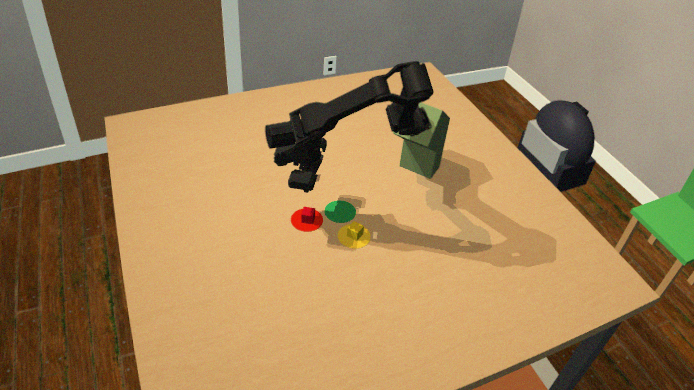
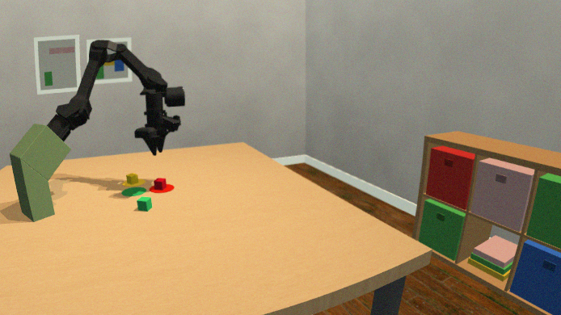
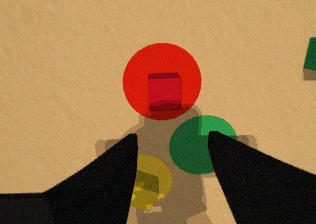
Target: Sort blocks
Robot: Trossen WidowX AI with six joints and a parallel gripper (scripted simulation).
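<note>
Right now my hand is 180 mm to the left of the green block and 140 mm above it. Round my hand: green circle: 90 mm behind, 40 mm to the right, 160 mm below; red block: 140 mm below; red circle: 160 mm below.
</note>
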